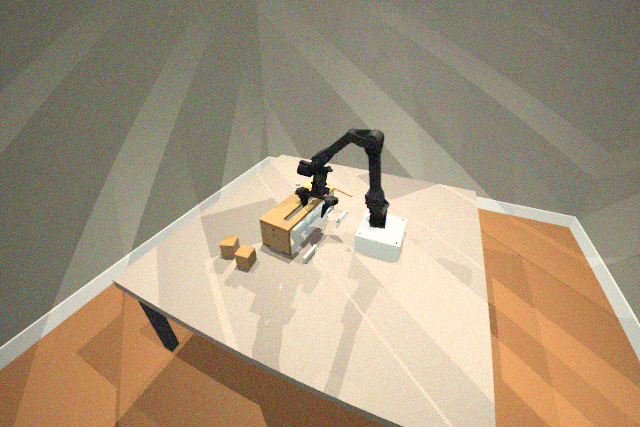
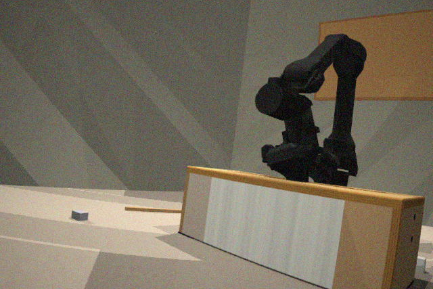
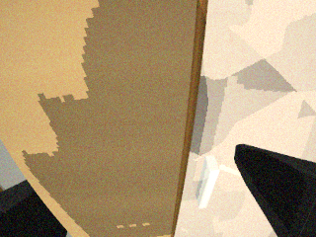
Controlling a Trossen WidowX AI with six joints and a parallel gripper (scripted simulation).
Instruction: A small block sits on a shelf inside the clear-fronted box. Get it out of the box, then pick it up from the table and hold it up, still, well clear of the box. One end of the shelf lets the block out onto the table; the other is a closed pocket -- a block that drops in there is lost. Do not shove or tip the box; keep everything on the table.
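The tan block is 5 cm ahead of my gripper tip and 1 cm to the left of it. The rest, counted from my gripper tip: grey block: 38 cm to the right, 20 cm ahead, 8 cm below; wooden box: 3 cm below, 3 cm ahead, 1 cm to the right; thin wooden stick: 38 cm to the right, 8 cm below, 5 cm behind.
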